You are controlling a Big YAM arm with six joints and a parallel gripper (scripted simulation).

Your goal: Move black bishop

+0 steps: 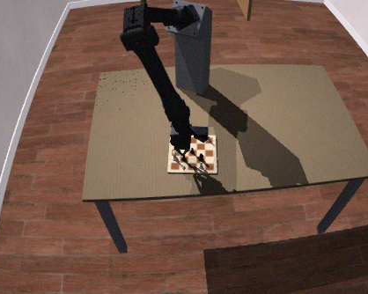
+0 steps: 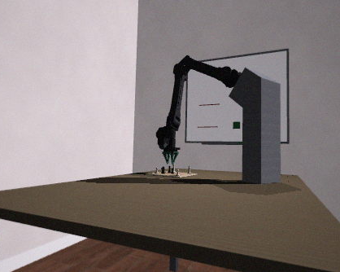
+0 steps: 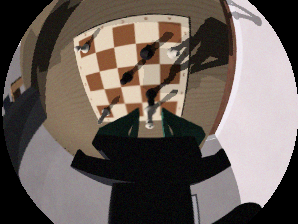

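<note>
Now: the black bishop 40 mm below my hand. The rest, counted from my hand: chessboard (10 mm behind, 60 mm to the left, 60 mm below).
</note>
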